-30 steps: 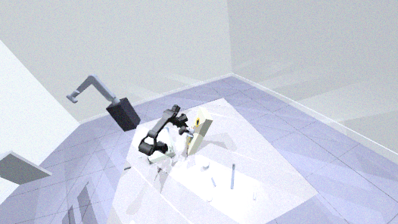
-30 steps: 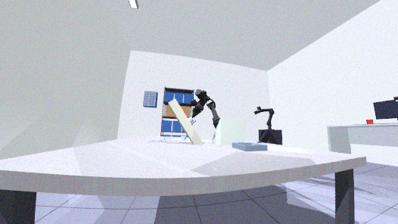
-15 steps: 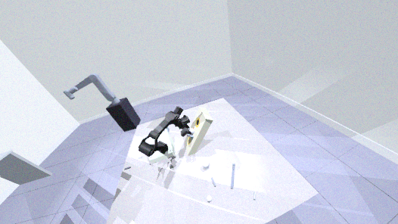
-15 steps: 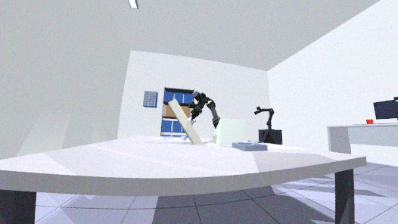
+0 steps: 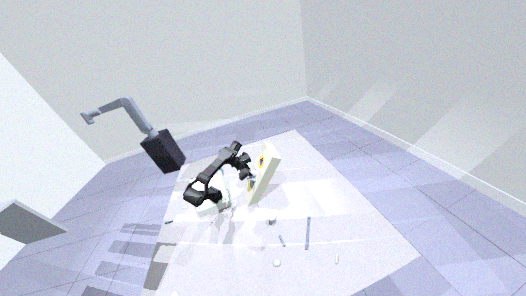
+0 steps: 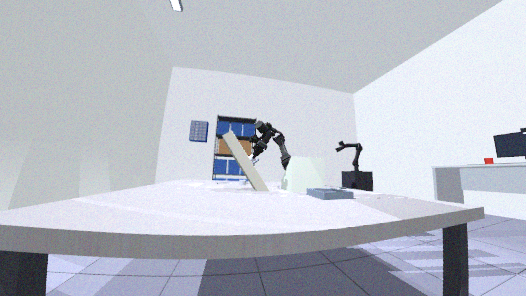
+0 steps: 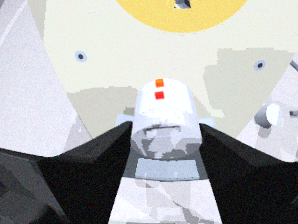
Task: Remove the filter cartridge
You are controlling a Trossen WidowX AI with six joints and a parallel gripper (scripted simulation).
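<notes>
Right now the service panel is 4 cm ahead of my gripper tip and 2 cm below it. Round my gripper tip: blue-grey tray (35 cm behind, 25 cm to the left, 17 cm below); then round filter cartridge (right at my gripper tip).
</notes>
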